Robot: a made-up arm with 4 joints.
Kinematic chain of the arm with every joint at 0, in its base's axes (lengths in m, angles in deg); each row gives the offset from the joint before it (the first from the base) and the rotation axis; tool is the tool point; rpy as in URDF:
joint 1: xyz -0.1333 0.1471 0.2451 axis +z
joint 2: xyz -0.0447 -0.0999 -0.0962 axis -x
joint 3: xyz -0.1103 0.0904 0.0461 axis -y
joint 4: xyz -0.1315 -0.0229 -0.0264 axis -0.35 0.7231 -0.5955
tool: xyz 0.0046 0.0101 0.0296 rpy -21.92 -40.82 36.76
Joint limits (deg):
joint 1: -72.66..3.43
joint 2: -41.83..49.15
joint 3: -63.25..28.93
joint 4: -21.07..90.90
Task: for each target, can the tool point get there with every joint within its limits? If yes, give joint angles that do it. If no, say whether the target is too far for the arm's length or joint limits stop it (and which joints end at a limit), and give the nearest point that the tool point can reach.
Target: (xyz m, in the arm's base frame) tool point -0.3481 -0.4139 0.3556
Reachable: no: too far | nearest point -0.3363 -0.0239 0.3248 | short by 0.391 m
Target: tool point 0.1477 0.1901 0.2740
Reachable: no: joint limits stop it (at a limit: joint 1, joint 3) | nearest point -0.1241 0.3727 0.2067 | short by 0.334 m
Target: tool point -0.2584 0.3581 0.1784
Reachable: yes | joints -55.84 39.51 -41.26 79.21
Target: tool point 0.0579 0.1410 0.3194
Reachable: no: joint limits stop it (at a limit: joint 1, joint 3) | nearest point -0.1427 0.3649 0.2436 | short by 0.310 m
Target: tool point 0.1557 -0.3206 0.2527
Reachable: no: too far | nearest point -0.3363 -0.0239 0.3248 | short by 0.579 m
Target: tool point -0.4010 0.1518 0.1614
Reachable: yes | joints -5.71 -7.13 21.53 14.64
